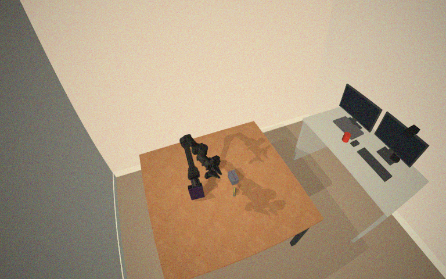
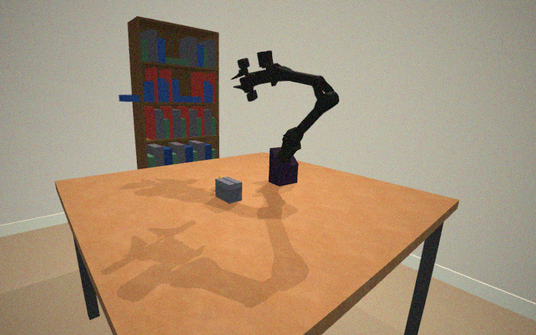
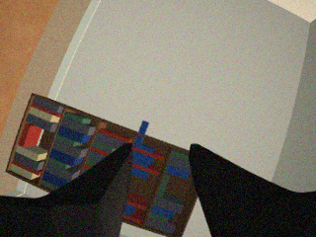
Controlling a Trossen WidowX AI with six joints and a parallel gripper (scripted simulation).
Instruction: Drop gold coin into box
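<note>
Now: gripper tip 430 mm above the gold coin, 130 mm to the right of it and 130 mm short of it.
</note>
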